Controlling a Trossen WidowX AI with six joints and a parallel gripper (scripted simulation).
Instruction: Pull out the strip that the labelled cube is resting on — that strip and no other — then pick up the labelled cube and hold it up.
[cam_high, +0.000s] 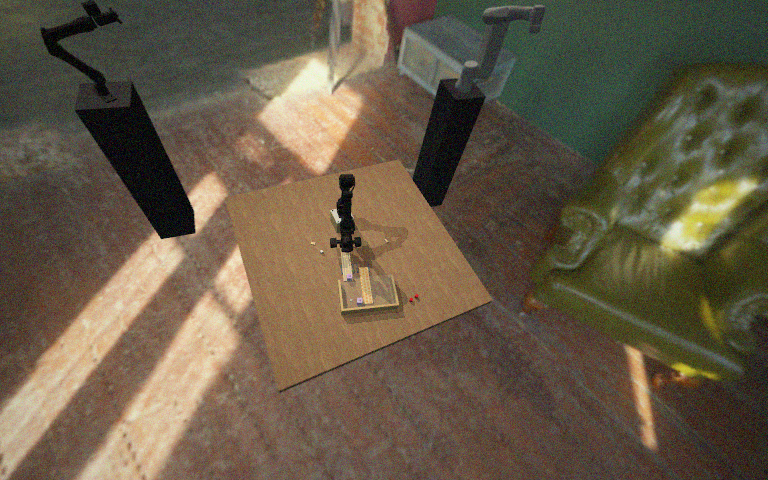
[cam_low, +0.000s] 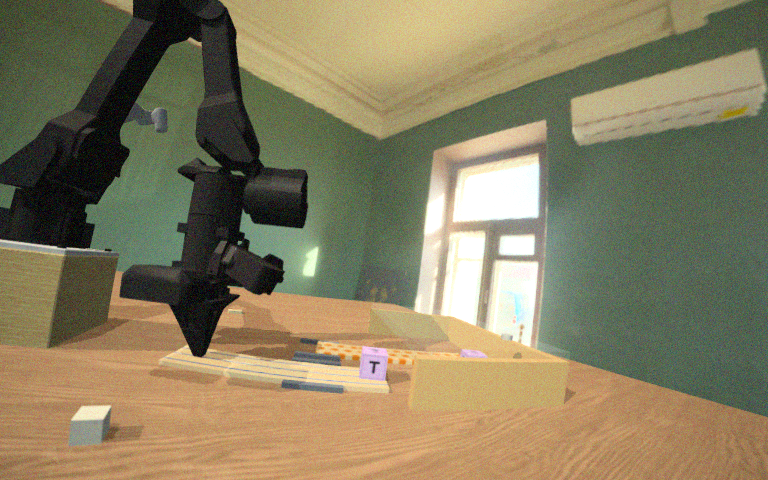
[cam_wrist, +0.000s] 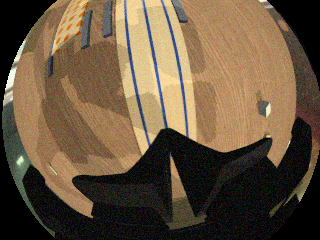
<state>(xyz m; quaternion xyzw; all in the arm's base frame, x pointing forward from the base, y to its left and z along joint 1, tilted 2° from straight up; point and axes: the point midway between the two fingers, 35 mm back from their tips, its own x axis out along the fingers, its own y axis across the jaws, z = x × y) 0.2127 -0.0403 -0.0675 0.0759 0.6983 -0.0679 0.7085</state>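
The blue-lined strip lies 90 mm ahead of my gripper tip and 20 mm to the right of it. The rest, counted from my gripper tip: small grey cube 140 mm to the right, 20 mm behind; then orange-dotted strip 260 mm ahead, 50 mm to the left.
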